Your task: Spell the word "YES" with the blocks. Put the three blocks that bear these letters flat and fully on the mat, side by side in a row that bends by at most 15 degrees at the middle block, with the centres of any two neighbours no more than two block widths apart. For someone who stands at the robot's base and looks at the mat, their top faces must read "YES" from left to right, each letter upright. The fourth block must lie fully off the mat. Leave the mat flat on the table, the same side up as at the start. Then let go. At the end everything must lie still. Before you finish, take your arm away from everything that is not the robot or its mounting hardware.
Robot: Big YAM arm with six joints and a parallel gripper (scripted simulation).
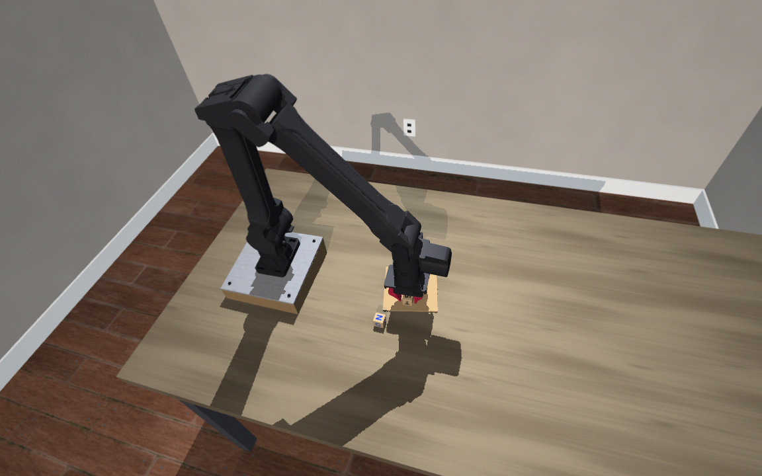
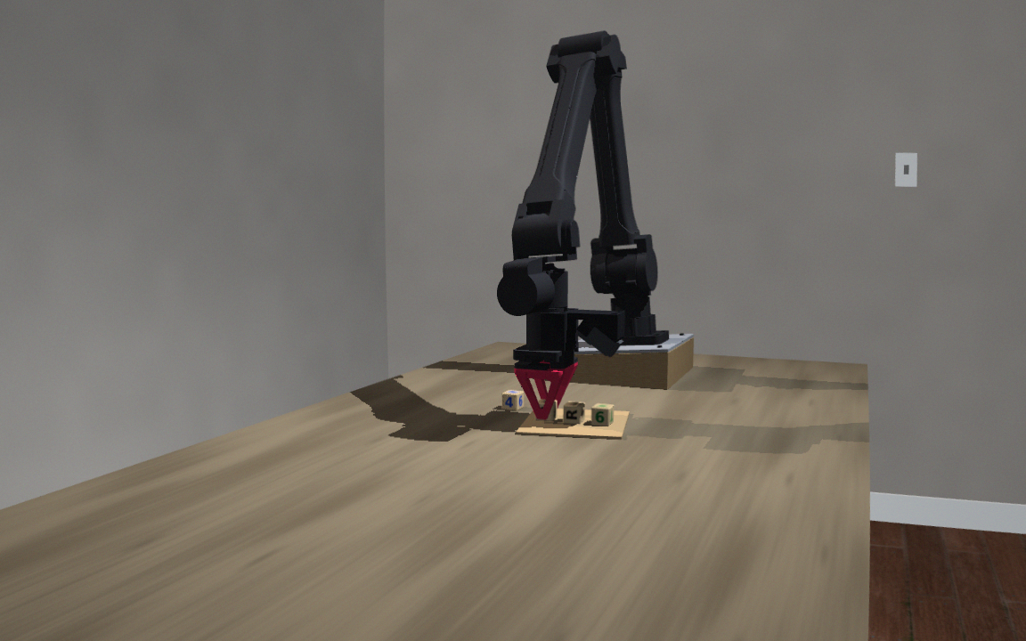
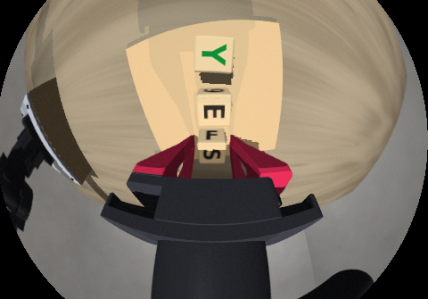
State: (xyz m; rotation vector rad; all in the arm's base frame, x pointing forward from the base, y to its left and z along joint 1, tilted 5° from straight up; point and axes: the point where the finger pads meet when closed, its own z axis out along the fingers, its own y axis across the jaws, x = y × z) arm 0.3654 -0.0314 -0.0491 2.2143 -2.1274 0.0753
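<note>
My hand is 40 mm to the right of the tan mat and 10 mm above it.
</note>
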